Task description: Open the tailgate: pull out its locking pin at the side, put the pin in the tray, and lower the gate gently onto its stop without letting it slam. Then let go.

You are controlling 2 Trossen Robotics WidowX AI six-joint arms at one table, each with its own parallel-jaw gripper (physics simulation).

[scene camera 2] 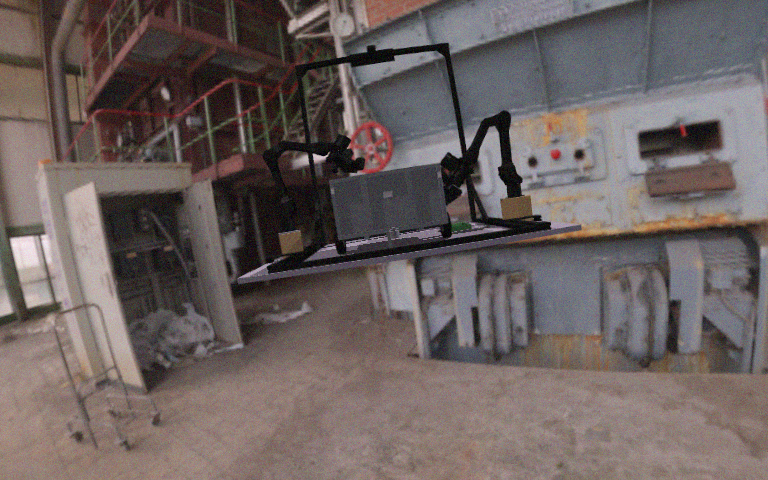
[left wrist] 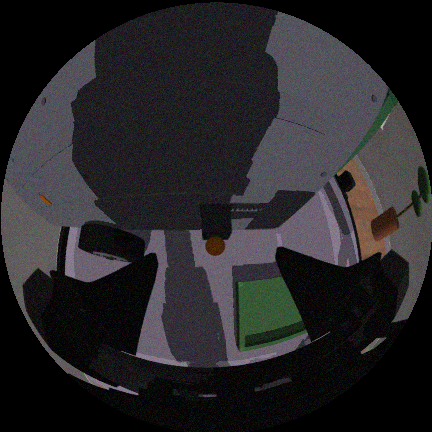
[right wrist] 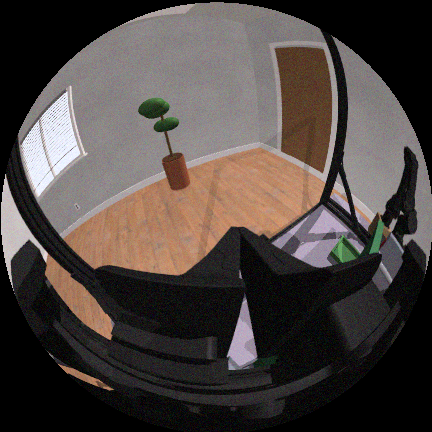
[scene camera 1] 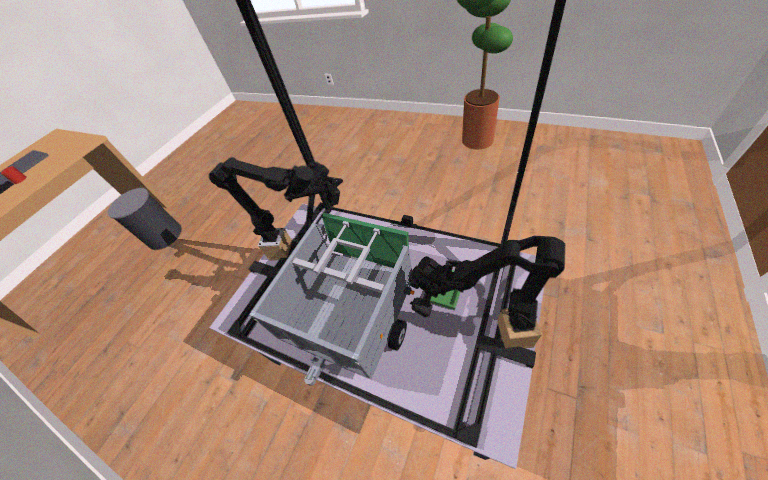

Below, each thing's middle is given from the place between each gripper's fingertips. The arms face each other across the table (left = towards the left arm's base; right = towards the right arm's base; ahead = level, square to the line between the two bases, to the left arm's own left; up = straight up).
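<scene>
Counted from the grey truck bed (scene camera 1: 343, 310), my right gripper is 22 cm above it, 15 cm to the right of it and 36 cm short of it. As for my left hand, the bed is 20 mm above it, 140 mm ahead of it and 220 mm to the right of it. Going by its middle, the bed is nearer to my left hand than to my right gripper.
</scene>
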